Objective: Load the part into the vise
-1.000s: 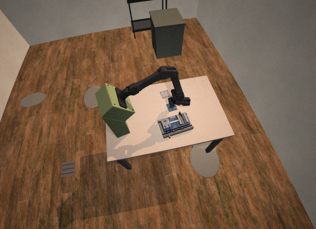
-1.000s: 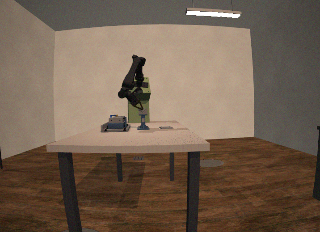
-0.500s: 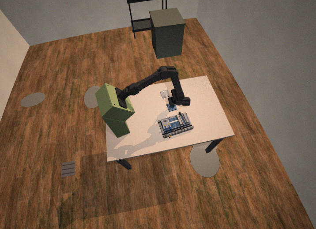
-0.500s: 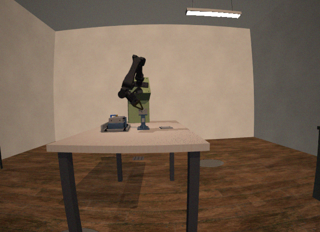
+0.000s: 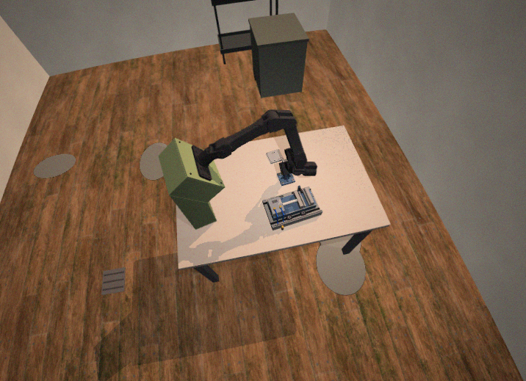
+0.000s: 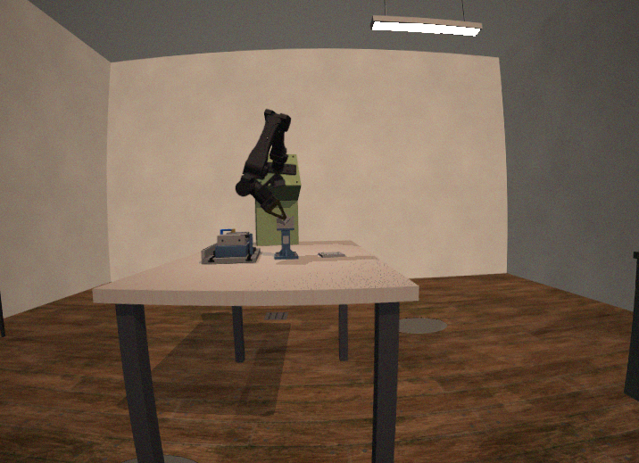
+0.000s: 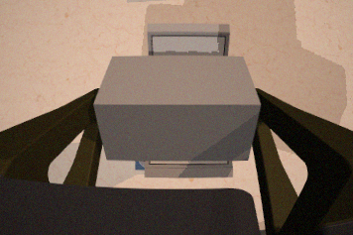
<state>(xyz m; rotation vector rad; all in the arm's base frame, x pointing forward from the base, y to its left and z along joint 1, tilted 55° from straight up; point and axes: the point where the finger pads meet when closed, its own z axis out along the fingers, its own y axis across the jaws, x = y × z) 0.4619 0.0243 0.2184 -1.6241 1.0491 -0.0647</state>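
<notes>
Now: the part 10 mm below my hand. Also, from my hand: moving jaw 20 mm ahead, 190 mm to the right, 80 mm below; then dark work stop rod 50 mm ahead, 140 mm to the right, 70 mm below; then grey jaw 80 mm ahead, 190 mm to the right, 80 mm below.
</notes>
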